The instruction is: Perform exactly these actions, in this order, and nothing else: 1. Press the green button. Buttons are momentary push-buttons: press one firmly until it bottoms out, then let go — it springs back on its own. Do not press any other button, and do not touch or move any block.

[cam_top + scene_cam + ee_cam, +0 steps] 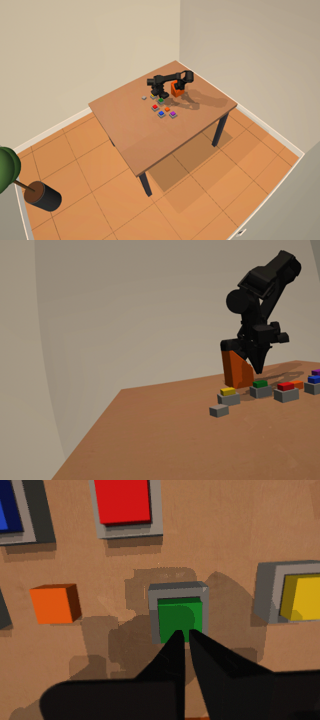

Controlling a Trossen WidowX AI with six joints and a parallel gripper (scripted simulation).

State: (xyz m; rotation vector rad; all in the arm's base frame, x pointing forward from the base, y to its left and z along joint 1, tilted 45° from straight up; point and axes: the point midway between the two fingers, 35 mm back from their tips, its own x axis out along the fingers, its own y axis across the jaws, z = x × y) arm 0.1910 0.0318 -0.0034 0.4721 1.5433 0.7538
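Now: the green button 3 cm below my gripper tip. From my gripper tip the other things lie so: yellow button: 2 cm ahead, 9 cm to the right, 3 cm below; then red button: 8 cm ahead, 5 cm to the left, 3 cm below; then small orange block: 11 cm to the left, 5 cm below.
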